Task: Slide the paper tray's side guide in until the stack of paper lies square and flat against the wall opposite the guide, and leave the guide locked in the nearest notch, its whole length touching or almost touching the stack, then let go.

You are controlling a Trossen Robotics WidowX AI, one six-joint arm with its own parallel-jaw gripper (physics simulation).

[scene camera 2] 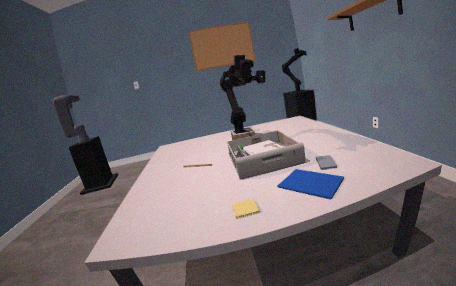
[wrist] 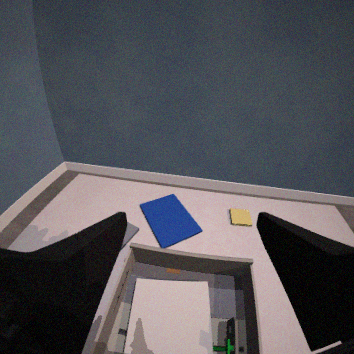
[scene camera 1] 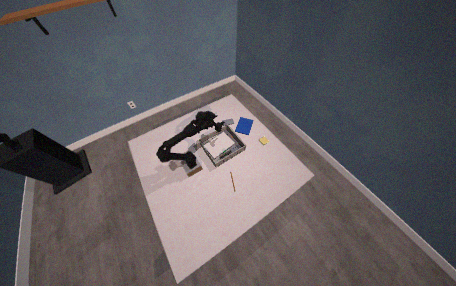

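Seen in the pictures: gripper, fingertip midpoint: [scene camera 2: 254,82] [wrist: 192,219] [scene camera 1: 220,118]; arm's base at its link origin: [scene camera 2: 239,131] [scene camera 1: 192,164].
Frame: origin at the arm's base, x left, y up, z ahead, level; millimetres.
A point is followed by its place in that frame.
Observation:
The grey paper tray [scene camera 1: 237,153] @[x -162, y -51, z 382 mm] [scene camera 2: 272,162] @[x -26, y -38, z 501 mm] [wrist: 190,254] @[x -20, y 11, z 487 mm] stands on the table. A white paper stack [scene camera 1: 219,142] @[x 38, y -43, z 333 mm] [scene camera 2: 261,146] @[x 29, y -42, z 263 mm] [wrist: 170,312] @[x 22, y -42, z 367 mm] lies inside it. In the wrist view, a narrow strip of tray floor shows between the stack and the left wall. The dark side guide [wrist: 230,327] @[x -103, y -31, z 331 mm], with a green part at its foot, stands right of the stack, a gap between its dark upright and the paper. Its near part is cut off by the view's edge. My gripper [scene camera 1: 219,126] @[x 12, y 298, z 352 mm] [scene camera 2: 260,76] @[x 12, y 298, z 352 mm] [wrist: 192,219] @[x 12, y 298, z 352 mm] is open and empty, above the tray, clear of guide and paper.
A blue flat pad [scene camera 1: 244,126] @[x 32, y -75, z 673 mm] [scene camera 2: 311,183] @[x 33, y -75, z 696 mm] [wrist: 171,221] @[x 30, y -75, z 659 mm] and a yellow pad [scene camera 1: 263,140] @[x -222, y -73, z 685 mm] [scene camera 2: 246,208] @[x -224, y -73, z 701 mm] [wrist: 240,217] @[x -224, y -73, z 681 mm] lie beyond the tray. A grey flat block [scene camera 2: 326,162] @[x 188, y -73, z 600 mm] [wrist: 130,234] @[x 159, y -73, z 594 mm] lies beside it. A thin brown stick [scene camera 1: 232,181] @[x -319, y -79, z 175 mm] [scene camera 2: 197,165] @[x -320, y -78, z 183 mm] lies on the guide's side.

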